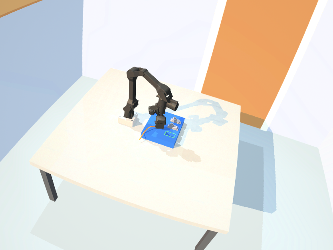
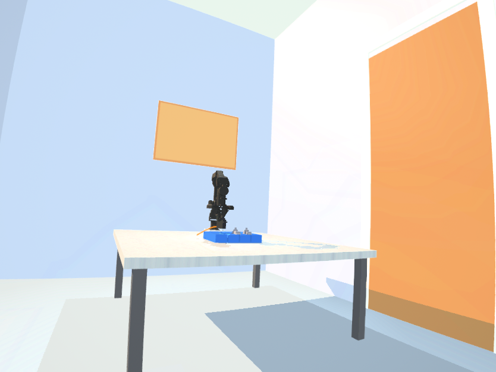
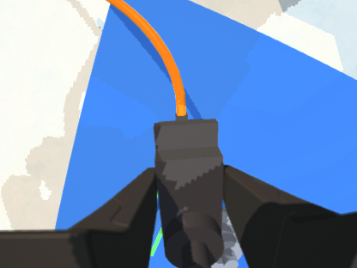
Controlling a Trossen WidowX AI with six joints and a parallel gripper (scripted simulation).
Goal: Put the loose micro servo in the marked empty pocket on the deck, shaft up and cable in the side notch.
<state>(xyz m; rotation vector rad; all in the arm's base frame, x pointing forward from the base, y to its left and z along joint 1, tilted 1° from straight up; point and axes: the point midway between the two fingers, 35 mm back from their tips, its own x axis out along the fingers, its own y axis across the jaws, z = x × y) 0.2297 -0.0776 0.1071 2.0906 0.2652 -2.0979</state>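
My gripper tip is 8 cm to the right of the blue deck and 10 cm above it.
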